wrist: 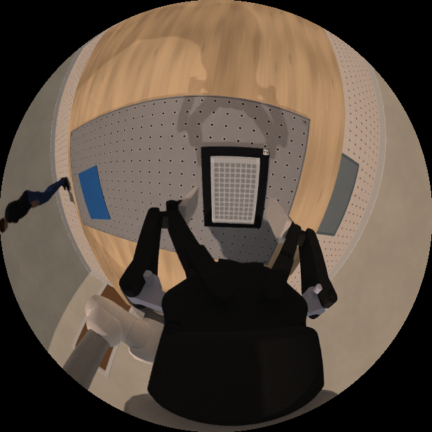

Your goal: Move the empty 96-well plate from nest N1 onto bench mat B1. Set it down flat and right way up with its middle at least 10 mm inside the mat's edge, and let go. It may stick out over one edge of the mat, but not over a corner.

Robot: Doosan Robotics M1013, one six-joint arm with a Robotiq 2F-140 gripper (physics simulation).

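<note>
The white 96-well plate (235, 190) lies flat in the black nest (206, 185), which has a small label at its upper right corner in the wrist view. My gripper (233, 201) is open and empty, with one finger pad to the left of the plate and nest and the other to the right. The pads look apart from both; their height above the board is hard to tell. A blue mat (95, 194) lies flat on the perforated board at the left. No label is readable on it, so I cannot confirm that it is B1.
The grey perforated board (150, 170) lies on the wooden table (150, 65). A grey-green panel (341, 195) shows beyond the table's right edge. A person (32, 199) is at the far left. A pale robot arm part (105, 320) shows at the lower left.
</note>
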